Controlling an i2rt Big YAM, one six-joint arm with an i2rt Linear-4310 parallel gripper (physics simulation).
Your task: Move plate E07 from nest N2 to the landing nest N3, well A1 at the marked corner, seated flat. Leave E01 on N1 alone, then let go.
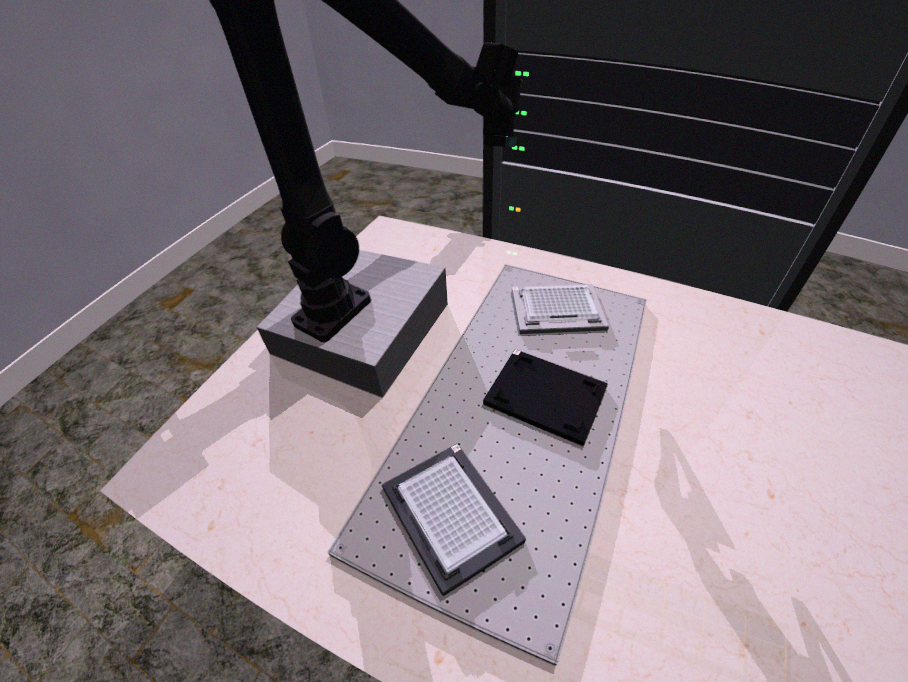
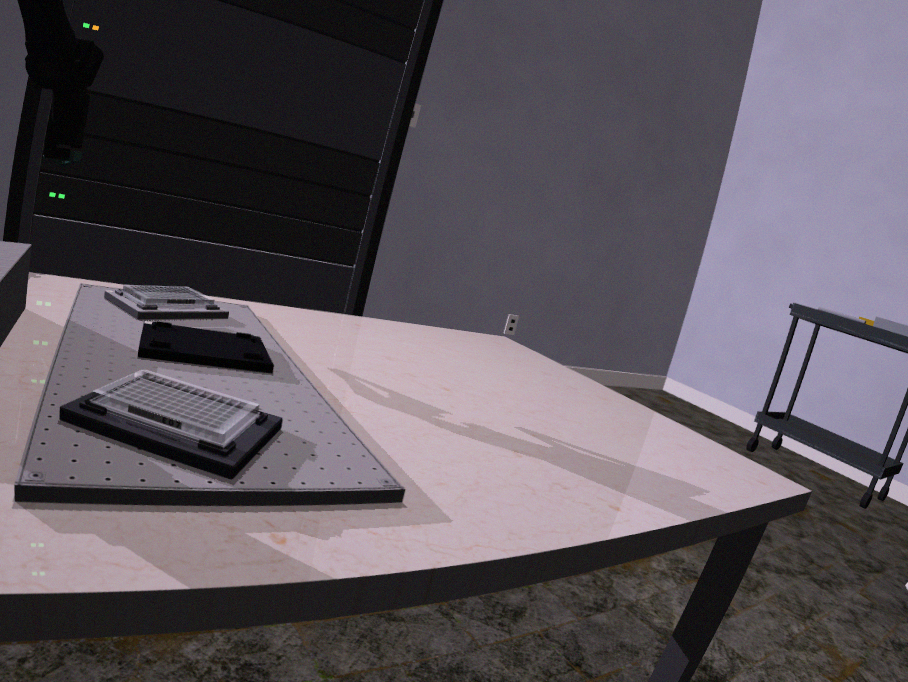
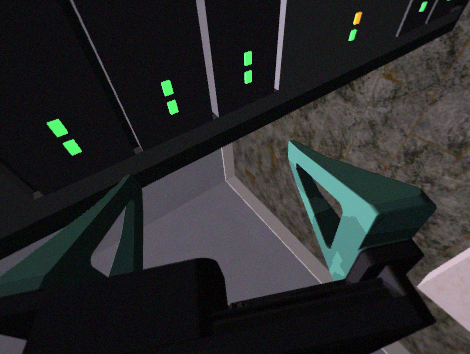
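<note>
My gripper (image 1: 511,140) (image 2: 69,155) (image 3: 212,164) is open and empty, raised high behind the board, away from the plates. A clear 96-well plate (image 1: 451,510) (image 2: 176,407) sits on the near dark grey nest (image 1: 477,483) (image 2: 249,451); its label starts "E0", the last digit is unclear. Another plate (image 1: 561,302) (image 2: 170,295) sits on the far lighter nest (image 1: 521,314) (image 2: 183,314); its label is unreadable. The middle black nest (image 1: 546,396) (image 2: 205,345) is bare, with a white mark at one corner. I cannot tell which plate is E07.
The nests stand on a perforated grey board (image 1: 557,484) (image 2: 330,455) on the table (image 1: 770,440) (image 2: 477,411). The arm base stands on a grey block (image 1: 396,293) left of the board. A dark server cabinet (image 1: 660,198) (image 2: 220,242) is behind. A cart (image 2: 829,323) stands at right.
</note>
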